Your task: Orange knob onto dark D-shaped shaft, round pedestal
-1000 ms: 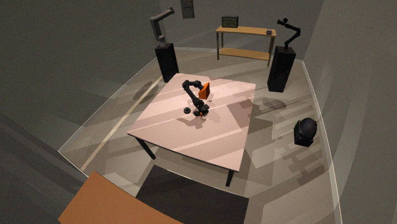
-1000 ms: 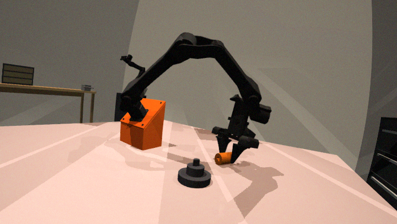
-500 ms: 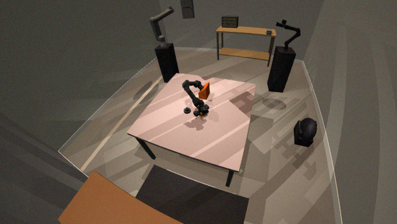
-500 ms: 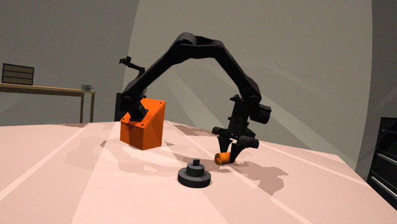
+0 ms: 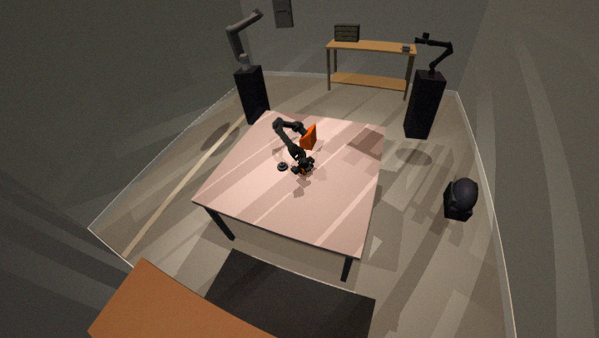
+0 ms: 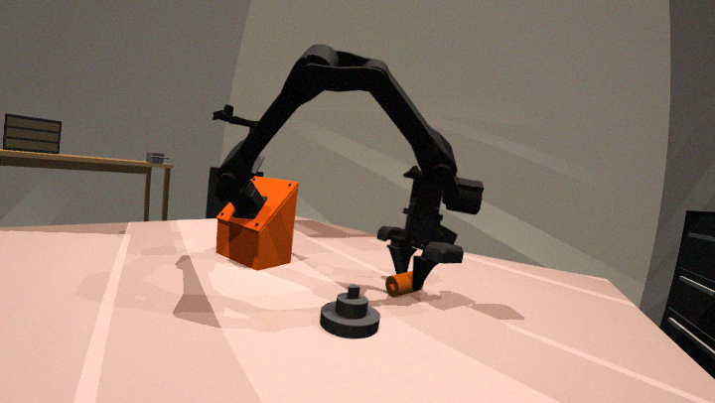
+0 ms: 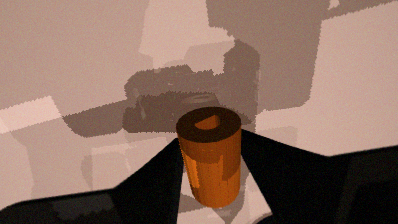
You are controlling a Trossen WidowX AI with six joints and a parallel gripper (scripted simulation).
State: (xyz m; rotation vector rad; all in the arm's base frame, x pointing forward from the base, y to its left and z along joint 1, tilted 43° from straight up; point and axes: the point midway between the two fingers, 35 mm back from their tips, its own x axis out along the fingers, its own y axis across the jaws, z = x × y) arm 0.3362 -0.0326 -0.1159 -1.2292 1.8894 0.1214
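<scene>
My gripper tip is 40 mm past the dark round pedestal, 180 mm to the left of it and 20 mm below it. From my gripper tip the other things lie so: orange knob (10 mm behind, 10 mm to the right, 10 mm above).
</scene>
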